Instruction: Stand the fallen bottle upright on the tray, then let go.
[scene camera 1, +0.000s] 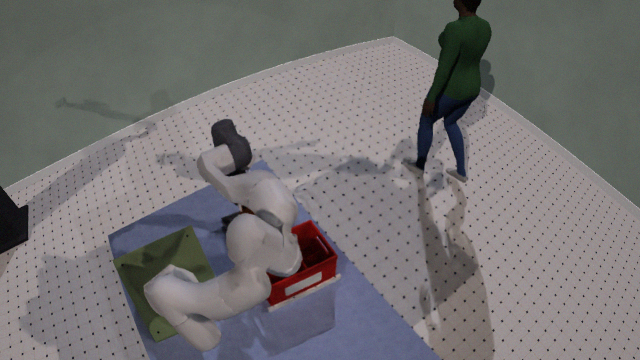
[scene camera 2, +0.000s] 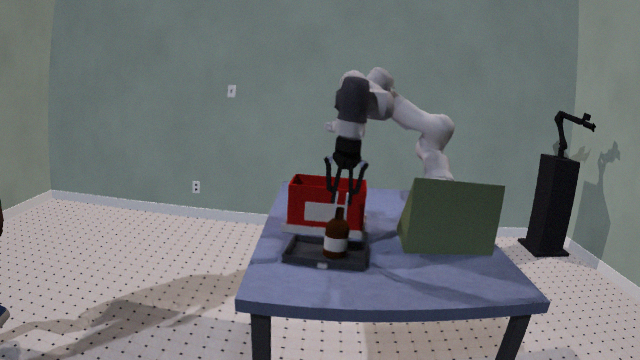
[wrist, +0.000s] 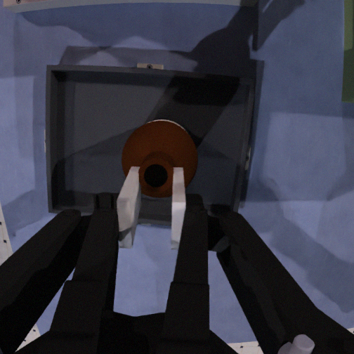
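Note:
The brown bottle (scene camera 1: 245, 210) (scene camera 2: 336, 231) (wrist: 160, 137) with a white label is upright inside the dark grey tray (scene camera 1: 229, 219) (scene camera 2: 300, 258) (wrist: 49, 140). In scene camera 2 its base is down within the tray walls, at or very near the tray floor; exact contact cannot be told. In the wrist view it stands right of the tray's left wall, nearer the wall on the gripper's side. My gripper (scene camera 2: 341, 202) (wrist: 156, 184) points down from above, its pale fingertips on both sides of the bottle's neck, shut on it. In scene camera 1 the arm hides the fingers.
A red crate (scene camera 1: 328, 270) (scene camera 2: 295, 205) stands just behind the tray in scene camera 2. A green slanted block (scene camera 1: 200, 250) (scene camera 2: 455, 215) (wrist: 349, 75) stands to the right on the blue table (scene camera 2: 425, 290). A person (scene camera 1: 462, 55) stands on the floor. A black pedestal (scene camera 2: 555, 205) stands beyond the table.

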